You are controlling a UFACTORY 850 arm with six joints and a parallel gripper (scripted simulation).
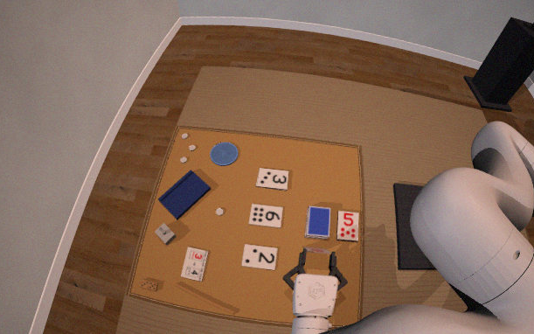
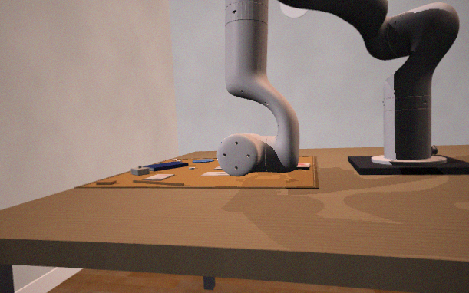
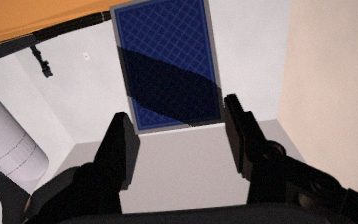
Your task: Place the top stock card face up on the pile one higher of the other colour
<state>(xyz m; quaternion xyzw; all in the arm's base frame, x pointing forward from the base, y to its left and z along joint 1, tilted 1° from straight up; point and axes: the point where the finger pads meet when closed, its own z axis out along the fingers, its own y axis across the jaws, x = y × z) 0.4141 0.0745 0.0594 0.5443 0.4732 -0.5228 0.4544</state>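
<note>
Now: hand 30 mm to the left of the red 5 card and 40 mm above it. The rest, counted from my hand: card cloth: 160 mm ahead, 140 mm to the right, 90 mm below; then grey block: 410 mm ahead, 70 mm to the right, 60 mm below; then blue book: 370 mm ahead, 200 mm to the right, 70 mm below.
</note>
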